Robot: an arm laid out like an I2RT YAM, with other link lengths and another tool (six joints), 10 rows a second.
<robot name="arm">
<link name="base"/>
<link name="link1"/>
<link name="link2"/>
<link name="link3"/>
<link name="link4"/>
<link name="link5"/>
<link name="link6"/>
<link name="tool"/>
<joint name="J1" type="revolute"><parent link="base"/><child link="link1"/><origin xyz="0 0 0.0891"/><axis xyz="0 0 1"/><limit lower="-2.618" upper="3.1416"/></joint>
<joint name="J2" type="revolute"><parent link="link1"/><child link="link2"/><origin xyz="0.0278 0.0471 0.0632"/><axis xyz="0 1 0"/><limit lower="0" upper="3.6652"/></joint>
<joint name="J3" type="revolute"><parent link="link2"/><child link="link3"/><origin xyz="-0.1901 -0.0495 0"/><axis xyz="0 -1 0"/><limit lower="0" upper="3.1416"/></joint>
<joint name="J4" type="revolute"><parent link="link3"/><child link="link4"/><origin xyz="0.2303 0.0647 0.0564"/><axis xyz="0 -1 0"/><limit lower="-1.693" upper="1.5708"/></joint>
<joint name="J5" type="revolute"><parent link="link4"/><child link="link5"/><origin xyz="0.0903 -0.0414 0.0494"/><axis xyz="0 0 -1"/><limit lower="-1.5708" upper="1.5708"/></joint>
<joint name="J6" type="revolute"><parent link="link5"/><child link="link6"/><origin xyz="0.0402 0 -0.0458"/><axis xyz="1 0 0"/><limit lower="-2.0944" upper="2.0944"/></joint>
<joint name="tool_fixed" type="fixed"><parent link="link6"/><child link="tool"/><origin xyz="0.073 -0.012 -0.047" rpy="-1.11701 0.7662 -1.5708"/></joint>
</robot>
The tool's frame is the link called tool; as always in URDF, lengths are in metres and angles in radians.
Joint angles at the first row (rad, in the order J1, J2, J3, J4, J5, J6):
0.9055, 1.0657, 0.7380, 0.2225, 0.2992, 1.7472
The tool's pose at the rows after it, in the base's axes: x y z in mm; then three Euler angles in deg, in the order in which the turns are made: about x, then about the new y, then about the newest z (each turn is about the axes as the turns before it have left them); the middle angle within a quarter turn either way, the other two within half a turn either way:
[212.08 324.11 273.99 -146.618 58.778 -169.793]
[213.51 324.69 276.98 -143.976 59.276 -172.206]
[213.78 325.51 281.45 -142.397 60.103 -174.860]
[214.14 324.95 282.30 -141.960 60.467 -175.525]
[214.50 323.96 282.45 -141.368 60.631 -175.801]
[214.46 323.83 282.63 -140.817 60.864 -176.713]
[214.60 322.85 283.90 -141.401 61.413 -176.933]
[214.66 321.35 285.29 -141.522 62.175 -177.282]
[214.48 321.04 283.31 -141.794 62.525 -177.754]
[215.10 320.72 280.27 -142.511 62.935 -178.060]
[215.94 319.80 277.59 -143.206 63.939 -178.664]
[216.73 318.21 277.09 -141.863 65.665 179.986]
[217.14 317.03 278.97 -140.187 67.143 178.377]
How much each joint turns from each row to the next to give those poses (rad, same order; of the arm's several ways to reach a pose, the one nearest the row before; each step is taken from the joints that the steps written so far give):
-0.0100, 0.0160, -0.0022, 0.0234, -0.0271, 0.0015
-0.0082, 0.0073, -0.0012, 0.0314, -0.0202, -0.0111
-0.0021, 0.0032, 0.0146, 0.0022, -0.0102, -0.0293
-0.0022, -0.0019, -0.0008, 0.0045, -0.0024, -0.0086
-0.0035, -0.0035, -0.0079, 0.0113, -0.0036, 0.0009
-0.0014, -0.0006, -0.0013, 0.0048, -0.0045, -0.0094
0.0000, -0.0058, 0.0061, -0.0133, 0.0054, -0.0155
-0.0003, -0.0085, -0.0013, -0.0018, 0.0063, -0.0143
0.0008, -0.0013, -0.0052, 0.0025, 0.0022, -0.0135
-0.0006, 0.0022, -0.0040, 0.0016, 0.0026, -0.0170
0.0000, -0.0003, -0.0068, 0.0075, 0.0082, -0.0272
-0.0001, -0.0039, -0.0239, 0.0465, 0.0109, -0.0221
0.0003, -0.0040, -0.0133, 0.0345, 0.0080, -0.0192

